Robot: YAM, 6 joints.
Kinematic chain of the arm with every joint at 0, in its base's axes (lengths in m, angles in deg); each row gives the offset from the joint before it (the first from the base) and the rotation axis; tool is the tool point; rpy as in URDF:
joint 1: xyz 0 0 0.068 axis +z
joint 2: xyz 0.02 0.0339 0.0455 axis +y
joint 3: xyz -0.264 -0.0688 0 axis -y
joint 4: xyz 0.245 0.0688 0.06 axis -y
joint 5: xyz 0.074 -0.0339 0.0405 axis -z
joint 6: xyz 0.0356 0 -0.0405 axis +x
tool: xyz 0 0 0 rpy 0 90 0
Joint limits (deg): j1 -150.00..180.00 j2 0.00..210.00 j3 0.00..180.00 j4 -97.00..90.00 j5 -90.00..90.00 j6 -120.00..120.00
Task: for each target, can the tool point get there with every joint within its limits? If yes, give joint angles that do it. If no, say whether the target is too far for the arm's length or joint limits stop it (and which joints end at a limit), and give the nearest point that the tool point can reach.
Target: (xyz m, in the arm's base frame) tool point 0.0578 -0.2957 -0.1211
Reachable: yes | joints -82.25 153.09 55.09 18.99 -29.21 6.50
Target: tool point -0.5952 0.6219 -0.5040
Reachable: no: too far | nearest point -0.3679 0.3844 -0.2433 | short by 0.420 m
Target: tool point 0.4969 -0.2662 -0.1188
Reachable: yes | joints -28.40 181.79 134.43 -3.12 -3.52 -62.78
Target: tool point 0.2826 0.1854 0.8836
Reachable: no: too far | nearest point 0.2164 0.1420 0.6920 | short by 0.207 m
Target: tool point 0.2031 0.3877 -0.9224
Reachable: no: too far | nearest point 0.1497 0.2859 -0.3727 | short by 0.562 m
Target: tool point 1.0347 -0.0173 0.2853
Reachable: no: too far | nearest point 0.6370 -0.0107 0.2180 | short by 0.403 m
